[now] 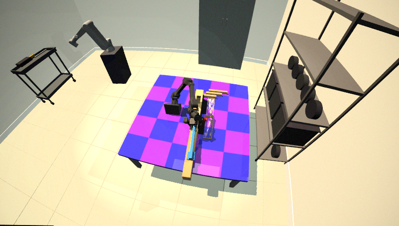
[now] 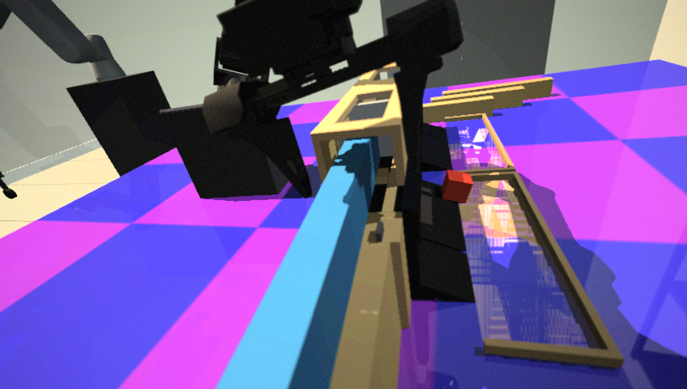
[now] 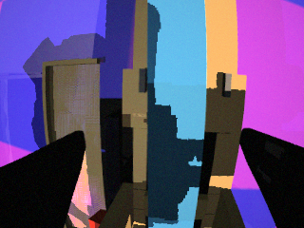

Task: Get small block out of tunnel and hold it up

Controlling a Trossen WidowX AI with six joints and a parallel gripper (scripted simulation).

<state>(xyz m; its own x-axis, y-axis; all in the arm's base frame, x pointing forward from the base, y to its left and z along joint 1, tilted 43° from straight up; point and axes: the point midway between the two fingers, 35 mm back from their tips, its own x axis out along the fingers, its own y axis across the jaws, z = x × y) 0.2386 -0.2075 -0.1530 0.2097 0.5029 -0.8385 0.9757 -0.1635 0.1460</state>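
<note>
Right now my gripper tip is 60 mm above the tan tunnel, 30 mm to the right of it and 20 mm short of it. Also, from my gripper tip: small red block 170 mm to the left, 110 mm below, 100 mm ahead.
</note>
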